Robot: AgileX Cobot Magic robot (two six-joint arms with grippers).
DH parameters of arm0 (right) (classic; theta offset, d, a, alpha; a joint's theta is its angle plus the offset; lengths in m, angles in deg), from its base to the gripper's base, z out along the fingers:
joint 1: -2.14 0.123 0 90
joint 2: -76.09 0 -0.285 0
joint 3: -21.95 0 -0.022 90
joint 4: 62.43 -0.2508 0 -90
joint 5: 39.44 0 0.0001 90
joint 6: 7.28 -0.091 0 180
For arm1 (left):
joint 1: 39.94 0.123 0 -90
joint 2: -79.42 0 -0.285 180
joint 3: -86.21 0 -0.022 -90
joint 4: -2.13 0.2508 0 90
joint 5: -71.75 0 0.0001 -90
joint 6: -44.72 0.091 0 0
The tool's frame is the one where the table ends.
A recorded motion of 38 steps. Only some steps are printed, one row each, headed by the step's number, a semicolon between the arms.
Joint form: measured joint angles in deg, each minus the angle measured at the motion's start. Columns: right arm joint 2, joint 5, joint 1, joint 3, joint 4, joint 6; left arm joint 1, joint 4, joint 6, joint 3, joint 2, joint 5.
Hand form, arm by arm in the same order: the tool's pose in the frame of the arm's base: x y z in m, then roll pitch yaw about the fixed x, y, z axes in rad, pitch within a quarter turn. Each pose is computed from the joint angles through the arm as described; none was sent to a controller.
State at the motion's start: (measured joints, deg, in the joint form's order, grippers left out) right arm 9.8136 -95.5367 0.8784 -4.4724 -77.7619 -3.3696; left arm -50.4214 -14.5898 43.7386 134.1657 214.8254 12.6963
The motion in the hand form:
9: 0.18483 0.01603 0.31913 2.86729 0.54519 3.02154; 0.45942 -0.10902 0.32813 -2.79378 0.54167 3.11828
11: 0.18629 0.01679 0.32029 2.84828 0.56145 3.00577; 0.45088 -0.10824 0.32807 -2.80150 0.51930 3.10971
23: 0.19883 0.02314 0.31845 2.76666 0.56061 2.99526; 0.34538 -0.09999 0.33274 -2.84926 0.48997 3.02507
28: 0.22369 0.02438 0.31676 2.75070 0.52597 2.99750; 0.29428 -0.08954 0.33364 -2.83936 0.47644 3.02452
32: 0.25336 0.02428 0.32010 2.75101 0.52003 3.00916; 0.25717 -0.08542 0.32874 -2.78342 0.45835 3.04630
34: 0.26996 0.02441 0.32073 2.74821 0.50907 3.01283; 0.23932 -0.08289 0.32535 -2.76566 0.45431 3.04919
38: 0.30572 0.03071 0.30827 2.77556 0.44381 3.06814; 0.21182 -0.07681 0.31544 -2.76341 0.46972 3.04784
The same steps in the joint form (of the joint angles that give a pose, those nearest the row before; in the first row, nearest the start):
9: 0.00 0.26 0.00 0.00 -0.14 0.00; 0.00 0.11 0.00 -1.64 -6.84 -6.16
11: 0.00 1.32 0.00 0.00 -0.98 0.00; -0.11 0.22 0.13 -4.75 -8.82 -6.40
23: -2.71 2.95 0.00 0.66 -6.84 3.50; -2.19 0.41 4.21 -37.99 -32.46 0.49
28: -8.55 2.98 0.00 4.30 -8.38 4.47; -2.19 -0.45 4.79 -49.70 -42.86 0.96
32: -14.84 3.00 0.00 9.92 -8.87 5.38; -2.19 -3.73 5.45 -58.10 -50.12 1.23
34: -18.40 2.57 0.00 13.21 -9.14 5.57; -2.19 -4.92 5.98 -62.07 -53.70 1.36
38: -27.00 0.77 1.45 19.56 -8.03 5.70; -2.19 -5.47 7.01 -69.13 -59.68 3.14

